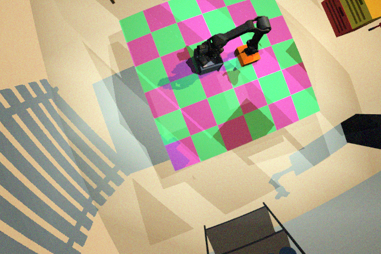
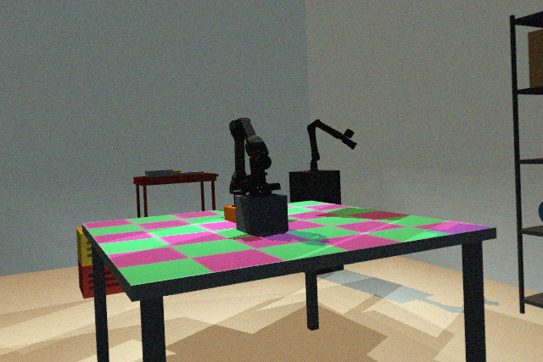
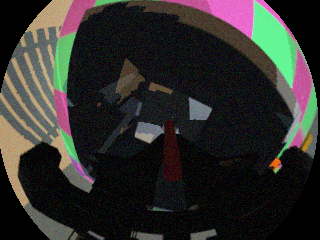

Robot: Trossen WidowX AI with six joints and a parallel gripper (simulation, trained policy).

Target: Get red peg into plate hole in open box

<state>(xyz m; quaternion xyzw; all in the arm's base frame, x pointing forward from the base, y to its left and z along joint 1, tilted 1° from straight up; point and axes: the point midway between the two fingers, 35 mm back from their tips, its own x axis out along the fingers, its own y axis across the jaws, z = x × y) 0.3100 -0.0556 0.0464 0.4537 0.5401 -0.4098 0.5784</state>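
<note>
The red peg is 1 cm above my gripper tip. Round my gripper tip: grey plate (3 cm below, 1 cm to the right).
</note>
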